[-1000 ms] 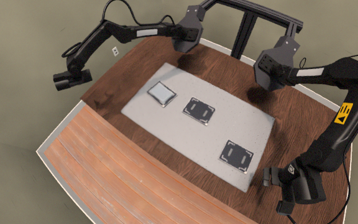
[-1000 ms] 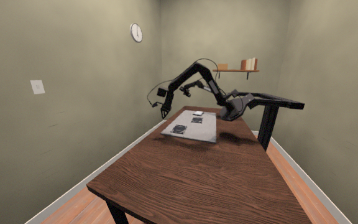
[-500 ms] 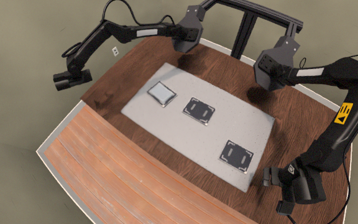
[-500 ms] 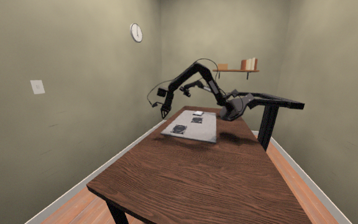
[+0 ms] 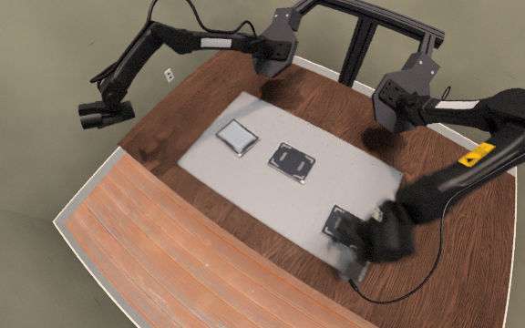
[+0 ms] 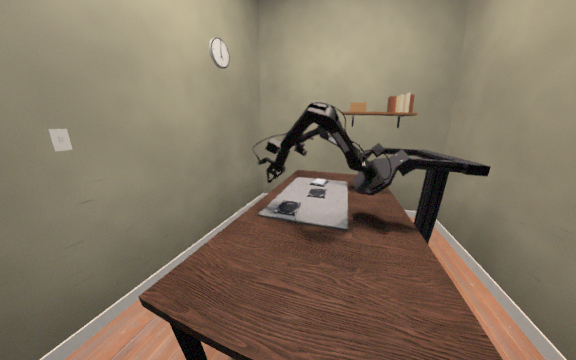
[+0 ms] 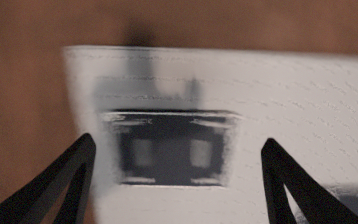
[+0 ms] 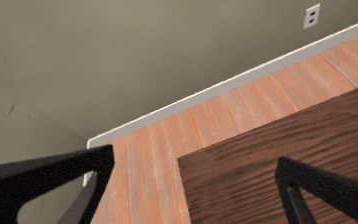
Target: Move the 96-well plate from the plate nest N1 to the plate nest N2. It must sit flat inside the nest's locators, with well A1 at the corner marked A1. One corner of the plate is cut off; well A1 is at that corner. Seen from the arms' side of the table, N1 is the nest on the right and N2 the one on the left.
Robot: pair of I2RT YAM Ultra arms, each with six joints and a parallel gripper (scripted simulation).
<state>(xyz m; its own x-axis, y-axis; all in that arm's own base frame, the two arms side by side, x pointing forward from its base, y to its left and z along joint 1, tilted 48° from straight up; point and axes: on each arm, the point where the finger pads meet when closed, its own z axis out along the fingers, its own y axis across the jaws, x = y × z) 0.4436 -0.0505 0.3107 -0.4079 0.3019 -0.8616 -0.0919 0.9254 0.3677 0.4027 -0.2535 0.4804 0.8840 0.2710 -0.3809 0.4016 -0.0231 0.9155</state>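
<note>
Right now the clear 96-well plate is 390 mm to the left of my right hand, 240 mm behind it and 190 mm below it. Also, from my right hand: white corner label 720 mm to the left, 200 mm behind, 190 mm below; then black plate nest 650 mm to the left, 260 mm behind, 200 mm below.
</note>
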